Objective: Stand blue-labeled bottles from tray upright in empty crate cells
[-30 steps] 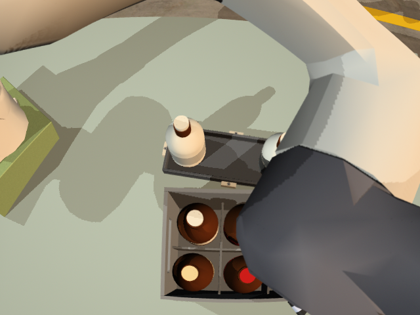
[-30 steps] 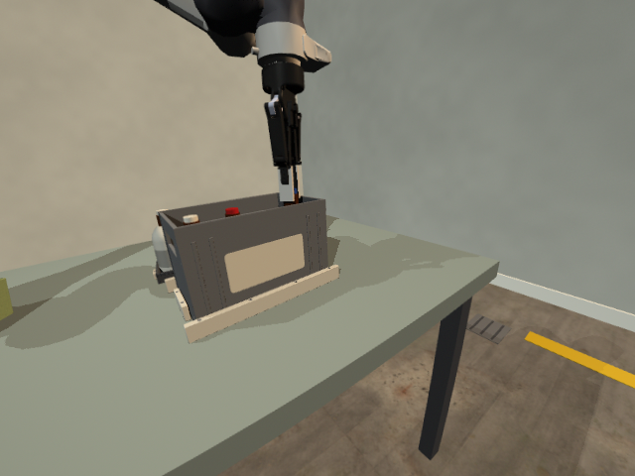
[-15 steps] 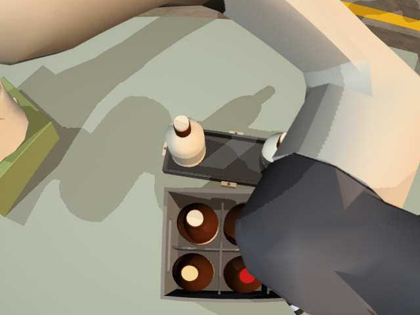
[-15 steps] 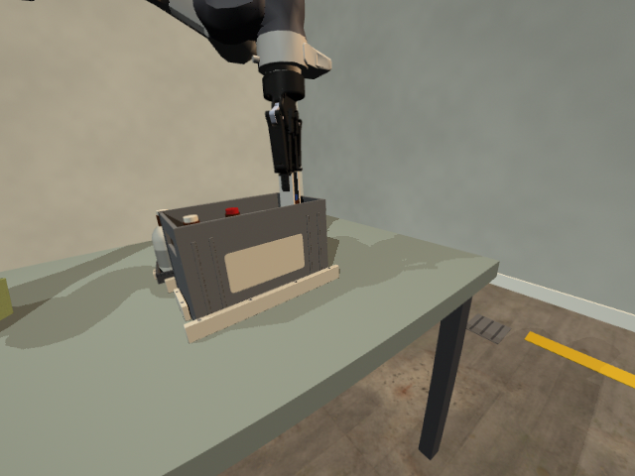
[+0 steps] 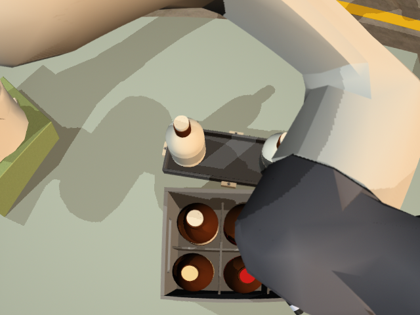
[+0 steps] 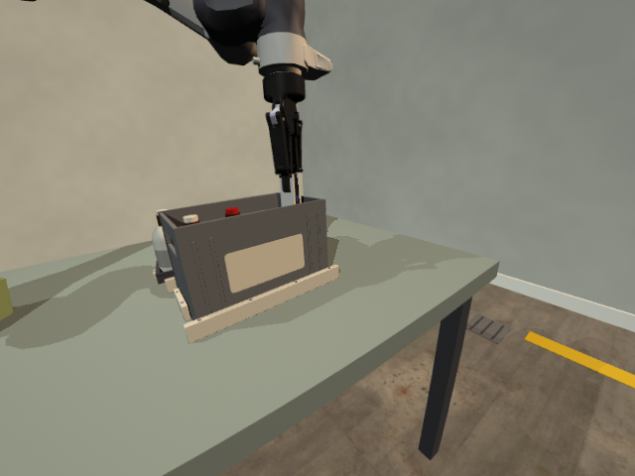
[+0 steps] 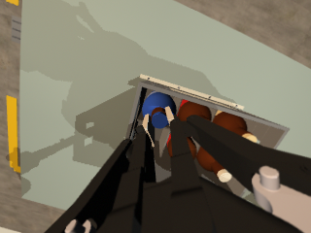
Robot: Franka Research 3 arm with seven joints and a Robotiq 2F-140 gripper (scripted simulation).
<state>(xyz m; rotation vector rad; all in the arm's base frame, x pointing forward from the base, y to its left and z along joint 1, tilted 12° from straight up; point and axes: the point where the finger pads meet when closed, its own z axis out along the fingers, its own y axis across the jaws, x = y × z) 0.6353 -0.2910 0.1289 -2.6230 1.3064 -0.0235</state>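
The blue-labeled bottle is 90 mm below my hand. Also, from my hand: grey crate (90 mm behind, 40 mm to the left, 110 mm below); cream-labeled bottle (210 mm behind, 250 mm to the left, 110 mm below); dark tray (110 mm behind, 240 mm to the left, 180 mm below).
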